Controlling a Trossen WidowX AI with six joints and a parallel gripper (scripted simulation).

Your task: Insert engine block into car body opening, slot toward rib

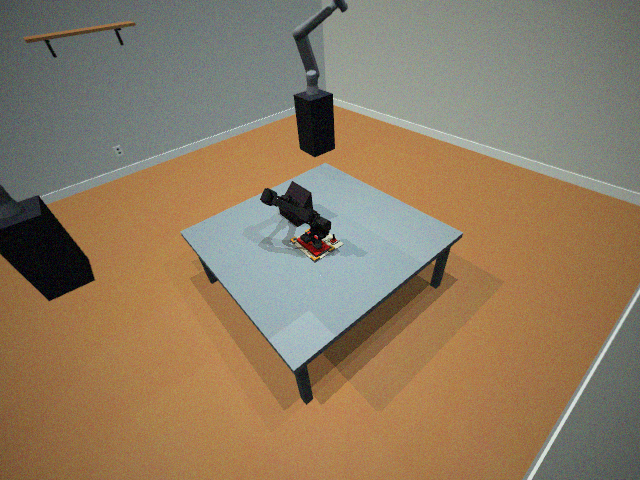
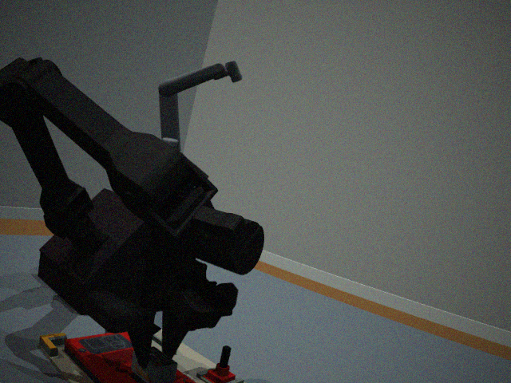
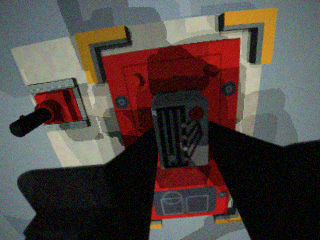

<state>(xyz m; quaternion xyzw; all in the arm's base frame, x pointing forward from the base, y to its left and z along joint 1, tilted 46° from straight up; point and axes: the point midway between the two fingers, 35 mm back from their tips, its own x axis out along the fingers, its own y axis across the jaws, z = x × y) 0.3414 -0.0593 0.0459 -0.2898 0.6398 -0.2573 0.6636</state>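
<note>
My gripper tip is 10 mm above the grey engine block. From my gripper tip the other things lie so: pale base plate: 40 mm behind, 20 mm to the left, 40 mm below.
</note>
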